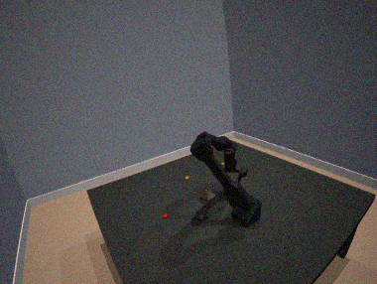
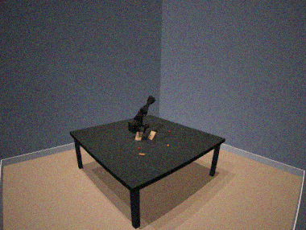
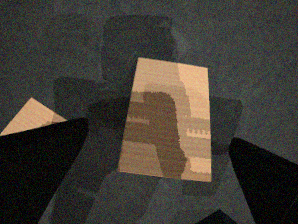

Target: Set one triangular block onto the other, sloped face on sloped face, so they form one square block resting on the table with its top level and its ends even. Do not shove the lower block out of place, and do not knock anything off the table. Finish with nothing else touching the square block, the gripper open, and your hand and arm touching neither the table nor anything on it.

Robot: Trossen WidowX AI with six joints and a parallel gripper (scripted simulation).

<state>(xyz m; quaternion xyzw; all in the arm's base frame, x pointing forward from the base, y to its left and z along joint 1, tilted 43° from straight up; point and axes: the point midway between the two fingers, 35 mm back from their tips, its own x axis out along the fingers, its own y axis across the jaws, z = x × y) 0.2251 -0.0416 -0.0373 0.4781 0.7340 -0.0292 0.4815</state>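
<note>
Now: the tan triangular block 5 cm below my gripper tip and 1 cm behind it.
</note>
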